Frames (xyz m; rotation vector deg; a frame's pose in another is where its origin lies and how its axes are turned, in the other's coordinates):
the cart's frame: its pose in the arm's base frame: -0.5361 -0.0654 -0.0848 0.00 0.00 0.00
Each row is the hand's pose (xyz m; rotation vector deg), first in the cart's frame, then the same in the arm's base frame.
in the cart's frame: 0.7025 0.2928 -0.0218 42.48 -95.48 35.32
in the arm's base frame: 0.1664 0.2274 -0.1066 42.48 -95.48 35.32
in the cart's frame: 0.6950 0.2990 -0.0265 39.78 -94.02 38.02
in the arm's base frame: 0.1589 0.2336 -0.1113 39.78 -94.02 38.02
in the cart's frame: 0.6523 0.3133 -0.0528 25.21 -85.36 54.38
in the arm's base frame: 0.1162 0.2479 -0.1376 25.21 -85.36 54.38
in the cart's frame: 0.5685 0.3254 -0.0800 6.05 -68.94 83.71
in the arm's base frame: 0.0324 0.2600 -0.1648 6.05 -68.94 83.71
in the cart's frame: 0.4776 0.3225 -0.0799 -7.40 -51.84 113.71
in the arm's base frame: -0.0585 0.2571 -0.1647 -7.40 -51.84 113.71
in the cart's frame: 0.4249 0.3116 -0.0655 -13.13 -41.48 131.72
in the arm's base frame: -0.1112 0.2462 -0.1503 -13.13 -41.48 131.72
